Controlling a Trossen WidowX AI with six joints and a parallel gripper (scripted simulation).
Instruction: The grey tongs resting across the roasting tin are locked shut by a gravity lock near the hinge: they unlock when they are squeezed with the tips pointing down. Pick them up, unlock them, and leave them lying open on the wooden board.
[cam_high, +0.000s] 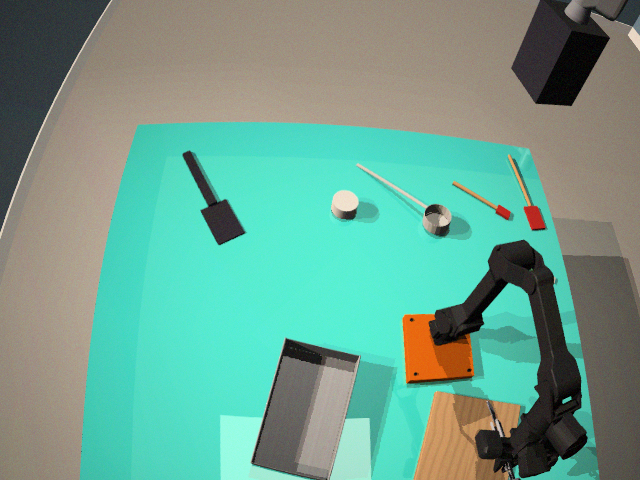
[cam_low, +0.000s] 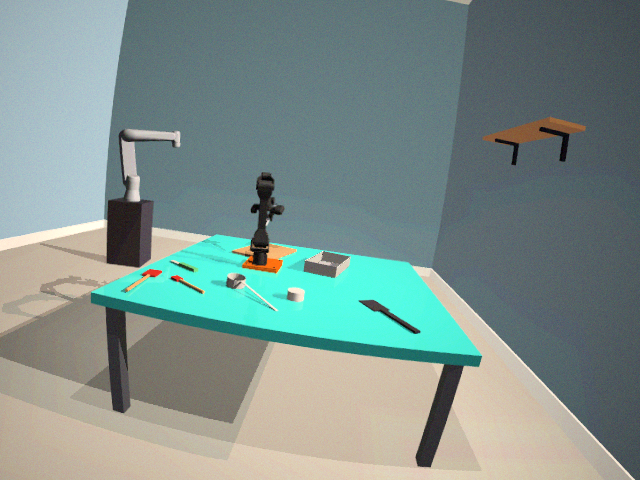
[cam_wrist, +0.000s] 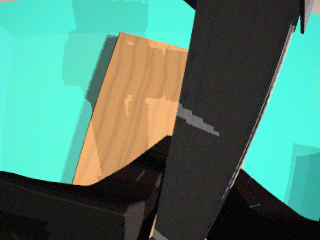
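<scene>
Now: the wooden board 30 mm to the right of my gripper tip and 170 mm below it. Also, from my gripper tip: white cylinder: 120 mm ahead, 760 mm to the right, 160 mm below; green-handled tool: 380 mm behind, 490 mm to the right, 170 mm below; grey roasting tin: 330 mm ahead, 260 mm to the right, 150 mm below.
</scene>
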